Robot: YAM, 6 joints.
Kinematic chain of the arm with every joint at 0, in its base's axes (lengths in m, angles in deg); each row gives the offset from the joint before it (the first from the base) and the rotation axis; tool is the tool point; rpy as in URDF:
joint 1: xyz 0 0 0.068 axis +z
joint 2: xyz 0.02 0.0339 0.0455 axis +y
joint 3: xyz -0.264 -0.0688 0 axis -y
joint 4: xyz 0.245 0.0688 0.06 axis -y
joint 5: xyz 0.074 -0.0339 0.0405 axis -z
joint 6: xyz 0.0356 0 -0.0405 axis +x
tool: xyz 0 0 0 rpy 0 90 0
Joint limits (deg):
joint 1: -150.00..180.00
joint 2: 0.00..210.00
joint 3: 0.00..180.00
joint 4: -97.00..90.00
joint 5: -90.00..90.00
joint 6: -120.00..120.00
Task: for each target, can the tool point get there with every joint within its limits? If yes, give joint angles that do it. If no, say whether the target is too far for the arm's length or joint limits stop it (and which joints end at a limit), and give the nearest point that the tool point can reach.
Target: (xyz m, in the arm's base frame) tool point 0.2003 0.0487 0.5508
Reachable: yes | joints 17.63 67.81 77.68 49.53 23.67 -25.46
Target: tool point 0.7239 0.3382 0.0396
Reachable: no: too far | nearest point 0.5826 0.2722 0.0544 | short by 0.157 m
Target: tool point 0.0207 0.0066 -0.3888
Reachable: no: joint limits stop it (at a limit: joint 2) | nearest point 0.0568 0.0181 -0.3270 | short by 0.072 m
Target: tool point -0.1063 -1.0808 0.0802
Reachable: no: too far | nearest point -0.0632 -0.6424 0.0940 | short by 0.441 m
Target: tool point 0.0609 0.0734 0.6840
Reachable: yes | joints 67.83 84.31 155.84 -35.07 53.86 -83.22
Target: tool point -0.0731 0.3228 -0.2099
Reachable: yes | joints 107.12 177.93 71.62 51.64 44.90 -85.77
